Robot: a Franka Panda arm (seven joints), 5 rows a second.
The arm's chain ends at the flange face. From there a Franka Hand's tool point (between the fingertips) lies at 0.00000 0.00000 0.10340 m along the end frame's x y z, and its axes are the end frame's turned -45 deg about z.
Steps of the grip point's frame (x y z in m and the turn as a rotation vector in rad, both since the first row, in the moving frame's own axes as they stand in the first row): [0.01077, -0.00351, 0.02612, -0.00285, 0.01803, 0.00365]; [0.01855, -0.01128, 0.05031, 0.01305, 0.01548, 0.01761]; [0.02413, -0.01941, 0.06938, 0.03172, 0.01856, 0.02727]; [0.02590, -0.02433, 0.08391, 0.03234, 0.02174, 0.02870]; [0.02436, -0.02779, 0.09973, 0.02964, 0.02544, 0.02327]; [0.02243, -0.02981, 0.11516, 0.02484, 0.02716, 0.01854]
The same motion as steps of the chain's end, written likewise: [0.00361, -0.00899, 0.02614, 0.01073, 0.01476, 0.00365]; [0.00494, -0.01901, 0.05033, 0.02017, 0.00172, 0.01761]; [0.00425, -0.02710, 0.06945, 0.03555, -0.00931, 0.02727]; [0.00183, -0.03155, 0.08399, 0.03824, -0.00750, 0.02870]; [-0.00217, -0.03285, 0.09981, 0.03895, -0.00297, 0.02327]; [-0.00542, -0.03314, 0.11523, 0.03677, 0.00164, 0.01854]
